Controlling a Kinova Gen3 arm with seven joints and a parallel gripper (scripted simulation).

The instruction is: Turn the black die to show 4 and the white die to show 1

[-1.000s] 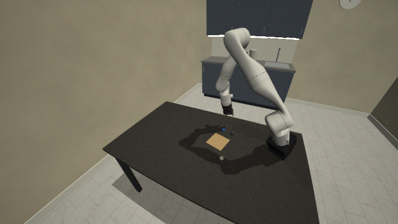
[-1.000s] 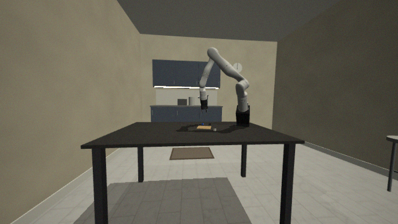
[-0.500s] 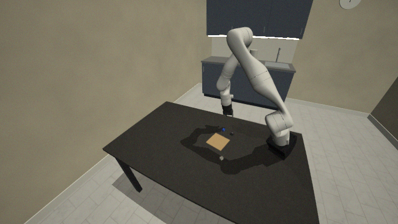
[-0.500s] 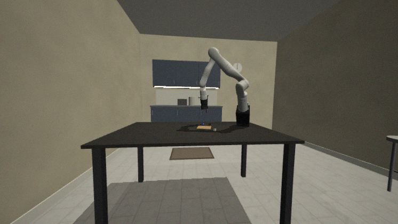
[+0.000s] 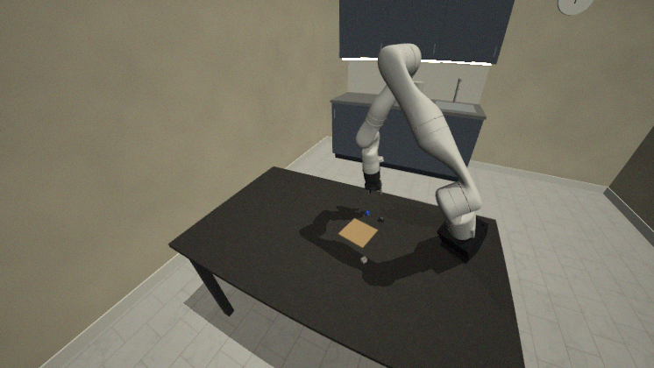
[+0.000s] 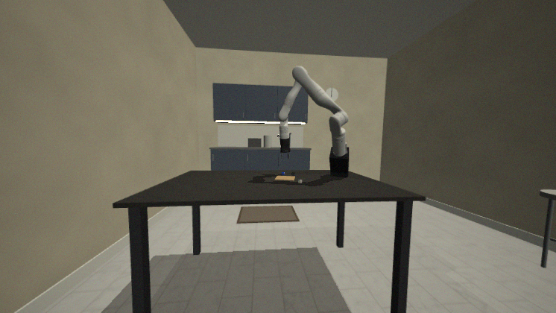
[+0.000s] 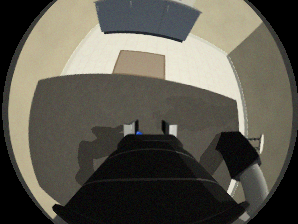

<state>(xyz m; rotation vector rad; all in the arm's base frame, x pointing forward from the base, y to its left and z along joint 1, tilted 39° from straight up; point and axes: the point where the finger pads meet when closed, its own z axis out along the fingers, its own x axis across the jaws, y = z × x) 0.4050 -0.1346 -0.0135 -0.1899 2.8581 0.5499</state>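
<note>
Now: hand 14 cm above the blue die, 3 cm to the right of it and 2 cm short of it. Also, from my hand: white die 31 cm to the left, 14 cm below, 10 cm behind; tan mat 17 cm to the left, 15 cm below; black die 14 cm below, 7 cm behind, 4 cm to the left.
</note>
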